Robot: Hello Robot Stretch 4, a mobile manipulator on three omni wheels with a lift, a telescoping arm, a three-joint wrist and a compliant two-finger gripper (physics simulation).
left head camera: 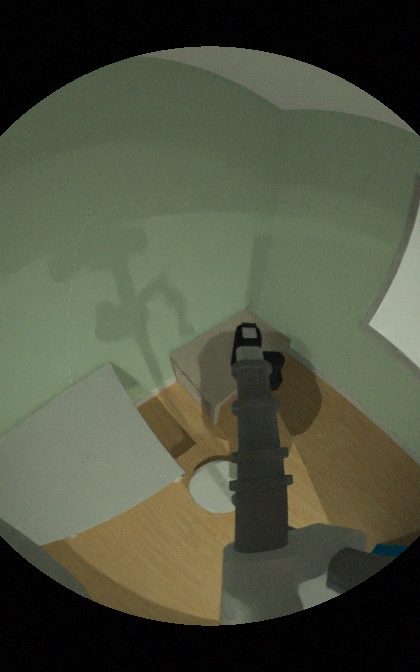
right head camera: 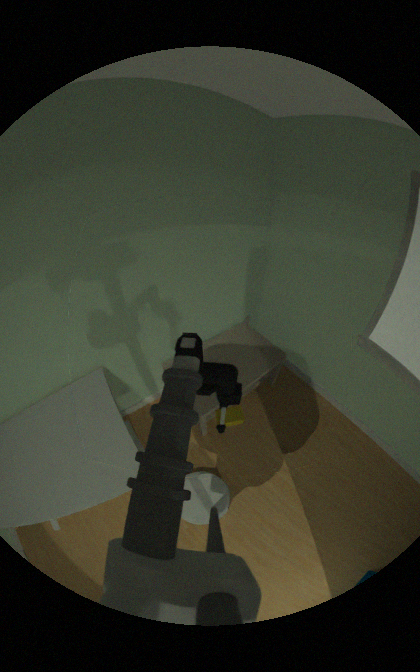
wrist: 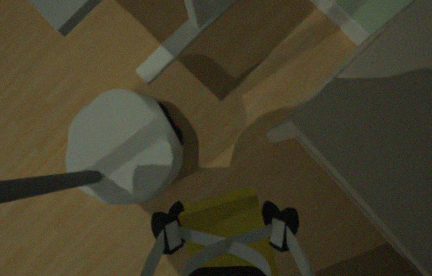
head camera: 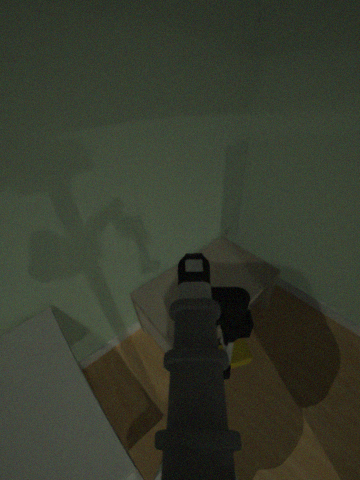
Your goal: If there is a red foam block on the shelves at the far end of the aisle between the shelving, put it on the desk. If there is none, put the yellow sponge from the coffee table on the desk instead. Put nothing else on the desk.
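Pixels of known places: gripper, fingertip midpoint: [wrist: 224, 217]; robot's base, origin of the base link: [left head camera: 217, 485] [wrist: 134, 148].
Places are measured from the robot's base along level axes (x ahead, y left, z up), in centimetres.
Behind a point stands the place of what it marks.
A yellow sponge [head camera: 241, 352] @[y -14.0, x 37.1, z 87.9 cm] [right head camera: 232, 416] [wrist: 222, 207] @[y -6.9, x 36.5, z 88.1 cm] is between the fingers of my gripper [wrist: 224, 217] @[y -8.7, x 36.6, z 83.7 cm], which is shut on it. The sponge is held in the air, over the floor just off the near edge of a low grey-brown table [head camera: 155, 295] @[y 24.2, x 93.2, z 42.3 cm] [left head camera: 215, 360] @[y 4.6, x 89.4, z 42.2 cm] [right head camera: 250, 345] [wrist: 370, 150] @[y -2.9, x 73.0, z 42.3 cm], likely the coffee table, in the wall corner. In the left head view the arm hides the sponge. A larger pale grey table top [head camera: 50, 400] @[y 51.0, x 25.5, z 69.3 cm] [left head camera: 90, 440] @[y 66.0, x 15.6, z 69.3 cm] [right head camera: 60, 450], likely the desk, is at the left. No red foam block or shelves show.
My round white base [left head camera: 212, 487] @[y 4.4, x -0.6, z 18.7 cm] [right head camera: 205, 497] [wrist: 120, 145] @[y 0.6, x 1.3, z 18.7 cm] stands on the wooden floor between the two tables. Green walls [head camera: 150, 200] @[y 22.5, x 114.8, z 98.4 cm] [left head camera: 190, 260] @[y 22.0, x 115.2, z 108.7 cm] close in behind them. A blue thing [left head camera: 390, 550] [right head camera: 367, 577] shows at the lower right edge. A framed white panel [left head camera: 400, 310] @[y -130.6, x 80.9, z 109.7 cm] is at the right.
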